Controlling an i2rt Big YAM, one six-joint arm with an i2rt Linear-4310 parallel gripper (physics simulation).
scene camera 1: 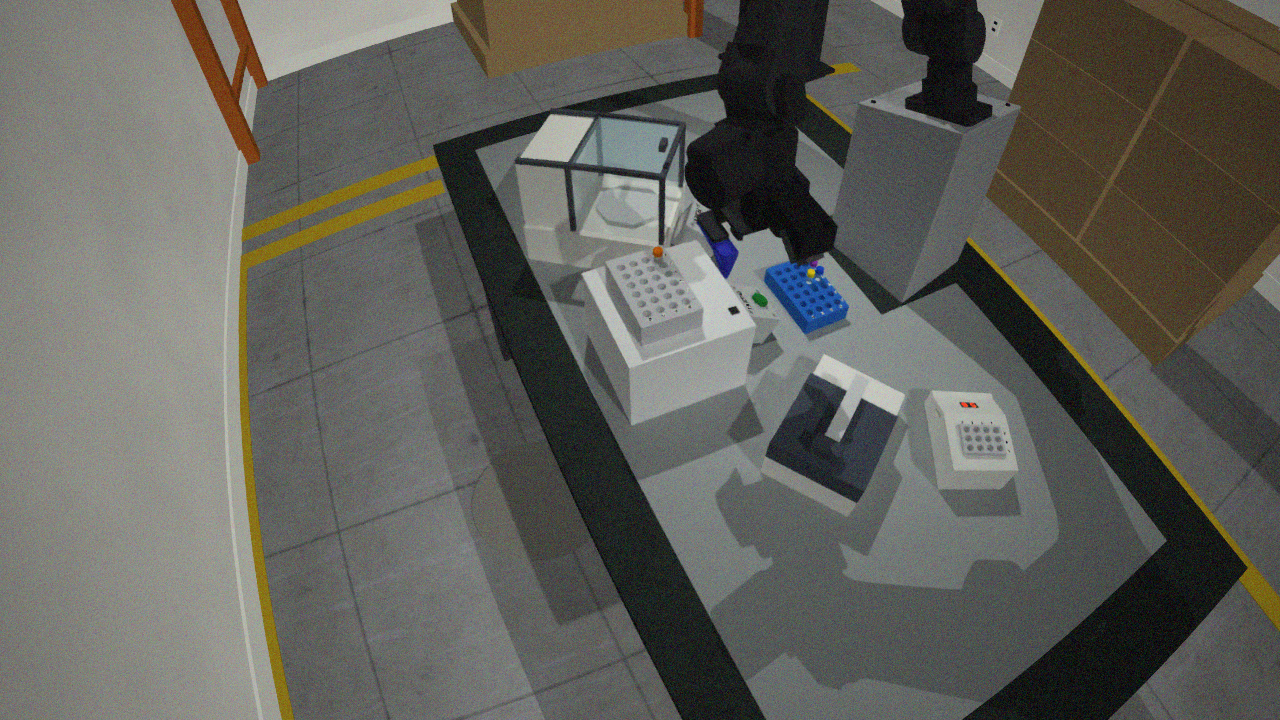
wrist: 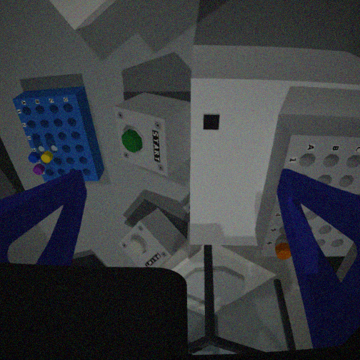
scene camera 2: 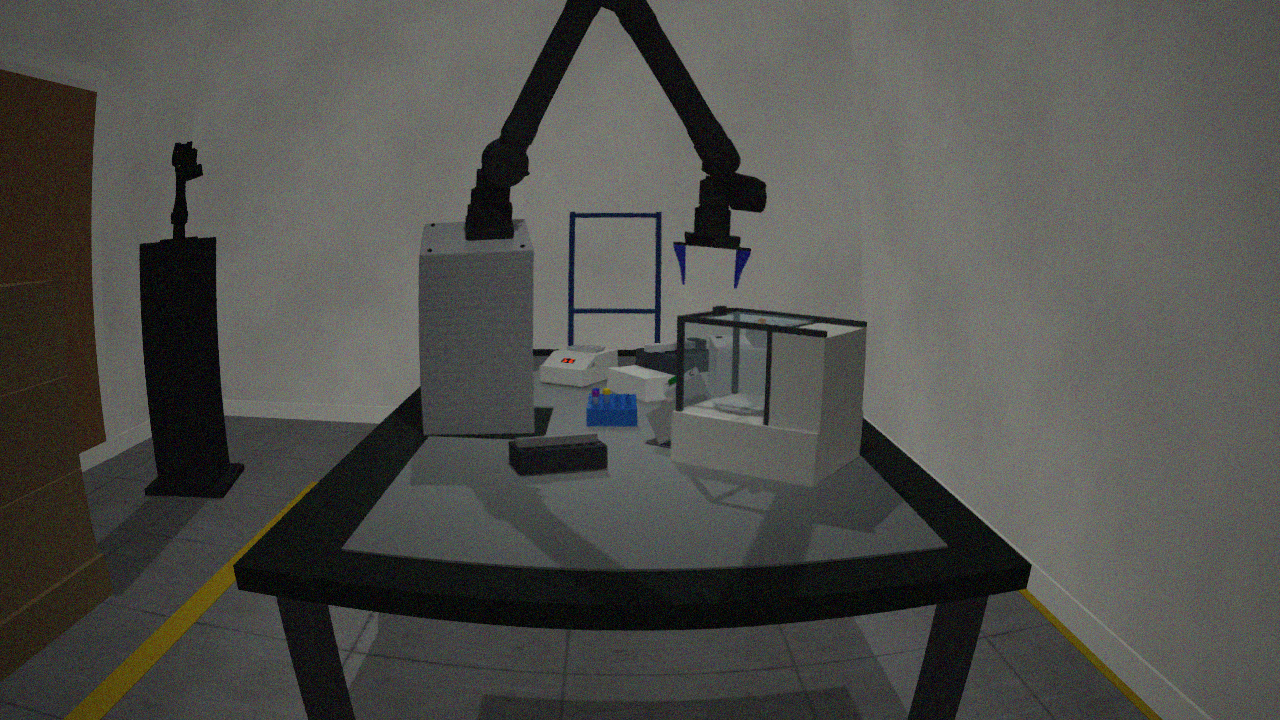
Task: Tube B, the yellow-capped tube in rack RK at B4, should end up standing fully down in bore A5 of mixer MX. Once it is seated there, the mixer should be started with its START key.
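Frame: origin at the arm's base, x back, y right, z up, level; metres.
Seen in the pictures: gripper, fingertip midpoint: [scene camera 1: 758, 263] [scene camera 2: 709, 286]; arm's base at its link origin: [scene camera 1: 948, 111] [scene camera 2: 488, 230].
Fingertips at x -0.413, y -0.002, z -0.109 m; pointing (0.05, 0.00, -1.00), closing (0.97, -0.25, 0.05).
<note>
Pixels of each thing's middle, then the offset from my fingertips to it.
- Tube B's yellow cap at the middle of its body: [scene camera 1: 809, 281] [scene camera 2: 606, 401] dy +0.053, dx +0.203, dz -0.198 m
- blue rack RK at the middle of its body: [scene camera 1: 806, 293] [scene camera 2: 612, 409] dy +0.046, dx +0.192, dz -0.214 m
- Mixer MX at the middle of its body: [scene camera 1: 693, 312] [scene camera 2: 737, 369] dy +0.078, dx -0.031, dz -0.144 m
- orange-capped tube at the middle of its body: [scene camera 1: 657, 261] dy +0.130, dx -0.056, dz -0.069 m
- green START key at the middle of its body: [scene camera 1: 761, 298] dy +0.050, dx +0.081, dz -0.160 m
- glass-walled balance at the middle of its body: [scene camera 2: 748, 383] [scene camera 1: 630, 190] dy +0.335, dx +0.046, dz -0.118 m
- dark-topped device at the middle of its body: [scene camera 1: 841, 421] [scene camera 2: 667, 365] dy -0.175, dx +0.032, dz -0.178 m
- white block device at the middle of its body: [scene camera 1: 970, 434] [scene camera 2: 578, 364] dy -0.319, dx +0.191, dz -0.194 m
Tube B's yellow cap [scene camera 1: 810, 273] [scene camera 2: 606, 391] [wrist: 47, 157] shows in the blue rack RK [scene camera 1: 827, 320] [scene camera 2: 612, 414] [wrist: 92, 135], close to a blue cap [wrist: 34, 157] and a purple cap [wrist: 38, 169]. Mixer MX [scene camera 1: 684, 376] [wrist: 225, 160] is a white box with a grey bore block on top. An orange-capped tube [scene camera 1: 657, 251] [wrist: 283, 250] stands at the row 6 end of column A. In the wrist view a finger hides bore A5. The green START key [scene camera 1: 759, 299] [wrist: 132, 140] is on a small box between rack and mixer. My gripper [scene camera 2: 710, 285] [wrist: 181, 180] is open and empty, high above the table.
A glass-walled balance [scene camera 1: 617, 169] [scene camera 2: 747, 447] stands beyond the mixer, with a small PRINT key box [wrist: 150, 240] nearby. A dark-topped device [scene camera 1: 832, 438] and a white block device [scene camera 1: 971, 474] stand on the other side. A grey pedestal [scene camera 1: 913, 197] [scene camera 2: 477, 340] rises beside the rack.
</note>
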